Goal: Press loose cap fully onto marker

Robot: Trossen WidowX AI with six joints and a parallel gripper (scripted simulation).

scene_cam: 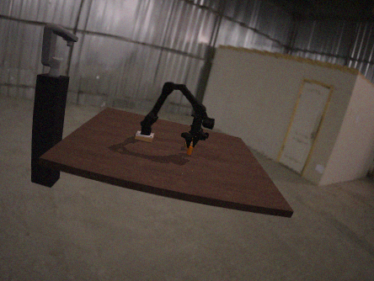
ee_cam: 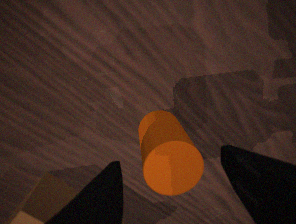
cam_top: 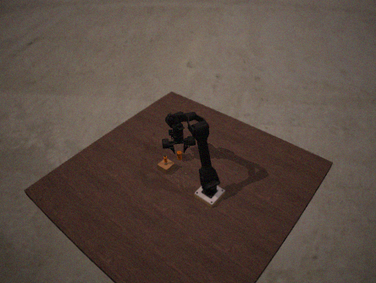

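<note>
The orange cap lies 2 cm below my gripper tip.
</note>
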